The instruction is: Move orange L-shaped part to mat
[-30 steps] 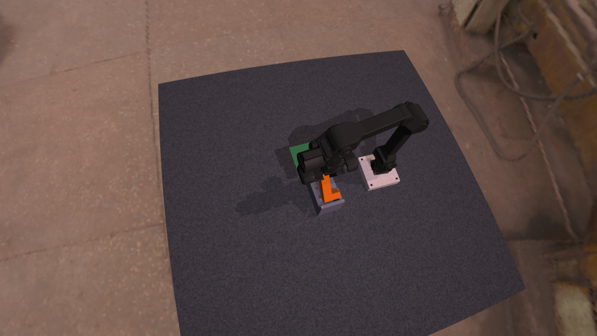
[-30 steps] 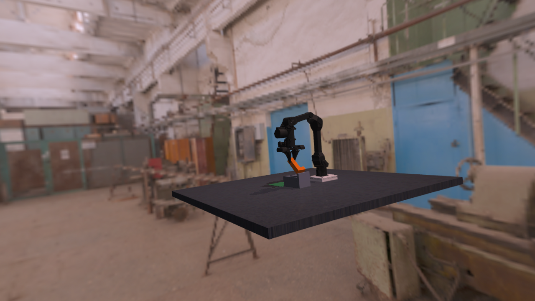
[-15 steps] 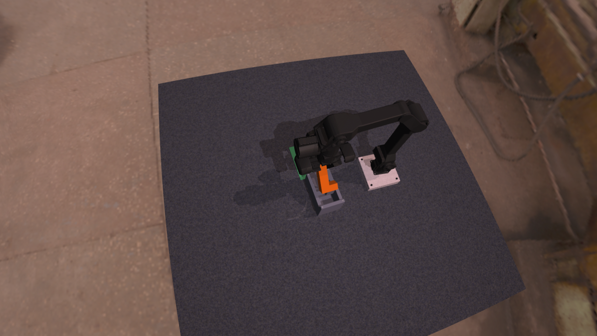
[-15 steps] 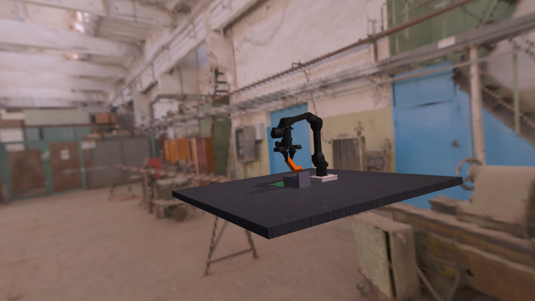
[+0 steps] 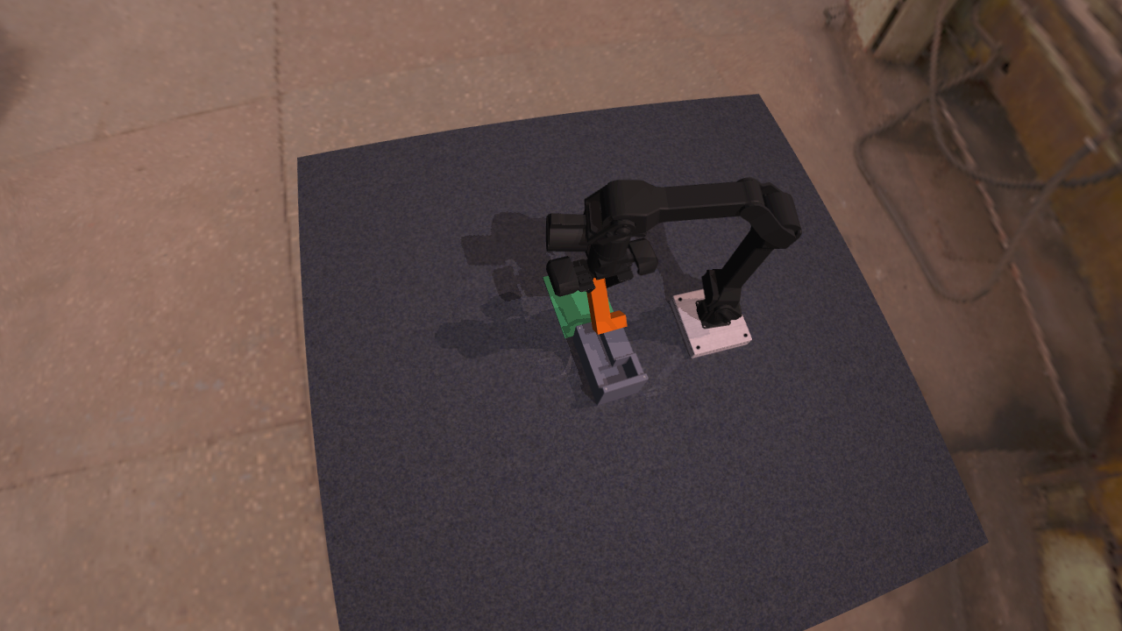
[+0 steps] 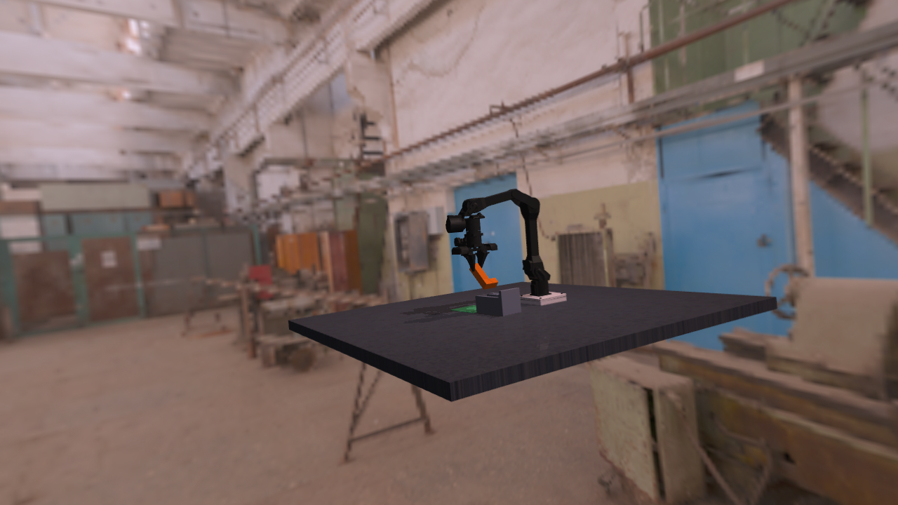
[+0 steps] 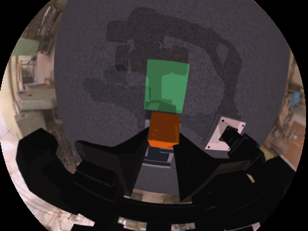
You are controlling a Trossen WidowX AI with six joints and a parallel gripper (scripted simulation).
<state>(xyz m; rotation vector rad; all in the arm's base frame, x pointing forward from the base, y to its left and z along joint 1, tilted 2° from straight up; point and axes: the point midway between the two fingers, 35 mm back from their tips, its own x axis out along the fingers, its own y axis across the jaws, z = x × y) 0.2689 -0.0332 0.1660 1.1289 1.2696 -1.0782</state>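
The green mat is 5 cm to the right of my gripper tip and 17 cm below it. The rest, counted from my gripper tip: orange L-shaped part (2 cm behind, 3 cm to the left, 3 cm below).
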